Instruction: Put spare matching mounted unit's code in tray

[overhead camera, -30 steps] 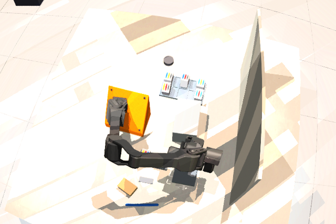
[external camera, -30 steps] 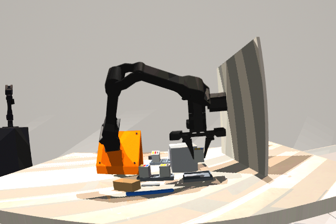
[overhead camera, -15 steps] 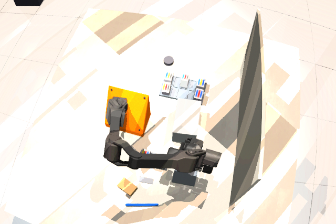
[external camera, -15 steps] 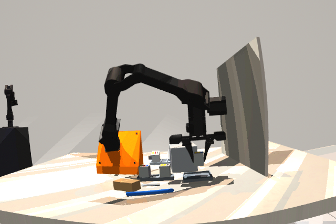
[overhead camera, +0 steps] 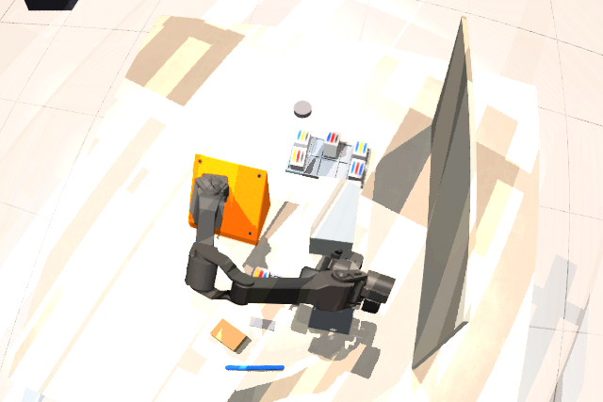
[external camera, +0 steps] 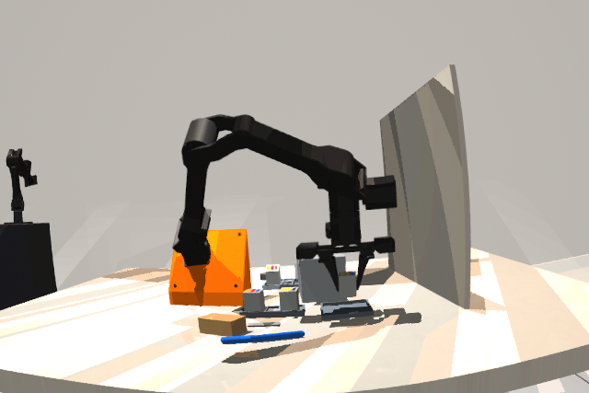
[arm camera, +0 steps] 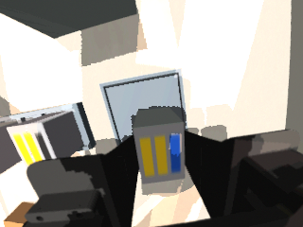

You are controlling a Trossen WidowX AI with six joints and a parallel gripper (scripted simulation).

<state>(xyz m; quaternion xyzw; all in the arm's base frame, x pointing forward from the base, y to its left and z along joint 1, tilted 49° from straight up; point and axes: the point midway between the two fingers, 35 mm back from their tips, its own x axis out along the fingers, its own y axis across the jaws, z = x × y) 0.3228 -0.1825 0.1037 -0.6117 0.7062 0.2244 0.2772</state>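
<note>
Right now my gripper tip is 40 mm above the shallow grey tray and 10 mm past it. Also, from my gripper tip: blue pen (200 mm to the right, 160 mm behind, 40 mm below); dark hex key (160 mm behind, 80 mm to the right, 40 mm below); rack (150 mm behind, 40 mm below, 20 mm to the left).
</note>
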